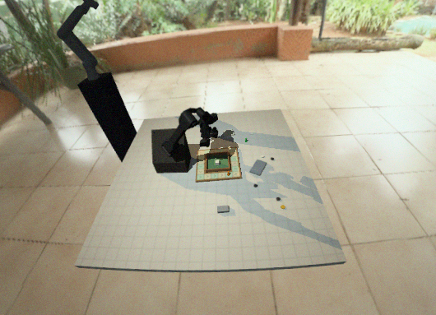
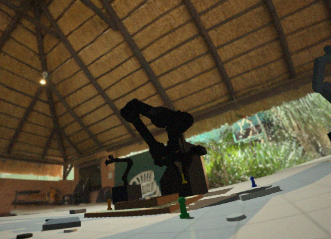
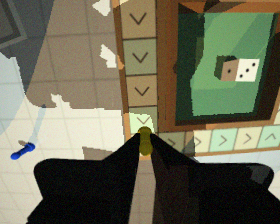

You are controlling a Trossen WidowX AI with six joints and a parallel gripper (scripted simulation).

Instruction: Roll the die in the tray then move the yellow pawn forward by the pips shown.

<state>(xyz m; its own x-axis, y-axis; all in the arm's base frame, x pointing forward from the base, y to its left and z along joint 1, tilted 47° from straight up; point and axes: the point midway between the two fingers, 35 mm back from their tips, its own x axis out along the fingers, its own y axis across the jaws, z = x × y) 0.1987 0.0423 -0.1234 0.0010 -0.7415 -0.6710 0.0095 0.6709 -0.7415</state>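
Now: the green tray 70 mm ahead of my gripper tip, 110 mm to the right of it and 60 mm below it. Also, from my gripper tip: die: 70 mm ahead, 120 mm to the right, 50 mm below; yellow pawn: 10 mm above; blue pawn: 70 mm behind, 210 mm to the left, 60 mm below.
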